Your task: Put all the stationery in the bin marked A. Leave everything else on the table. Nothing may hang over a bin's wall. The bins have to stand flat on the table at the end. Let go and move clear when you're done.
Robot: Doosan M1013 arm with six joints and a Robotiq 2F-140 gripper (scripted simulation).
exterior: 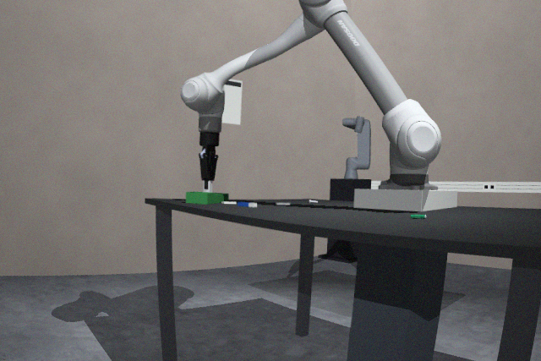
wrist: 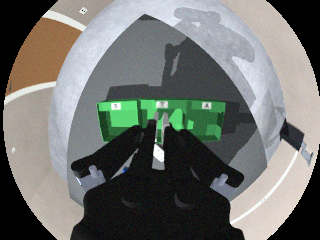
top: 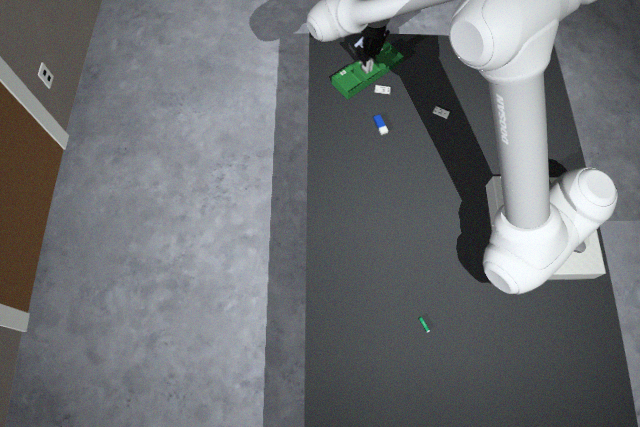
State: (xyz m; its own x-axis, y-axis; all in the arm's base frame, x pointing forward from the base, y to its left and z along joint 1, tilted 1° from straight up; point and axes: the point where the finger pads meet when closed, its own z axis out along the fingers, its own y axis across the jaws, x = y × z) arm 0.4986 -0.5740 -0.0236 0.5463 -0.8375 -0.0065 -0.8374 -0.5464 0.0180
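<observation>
Now: hand 30 mm above the long green bin. The rest, counted from my hand: blue-and-white eraser: 220 mm to the left, 40 mm below, 40 mm behind; then small white screw-like piece: 440 mm behind, 110 mm to the left, 40 mm below; then green marker-like stick: 840 mm to the left, 120 mm behind, 40 mm below.
</observation>
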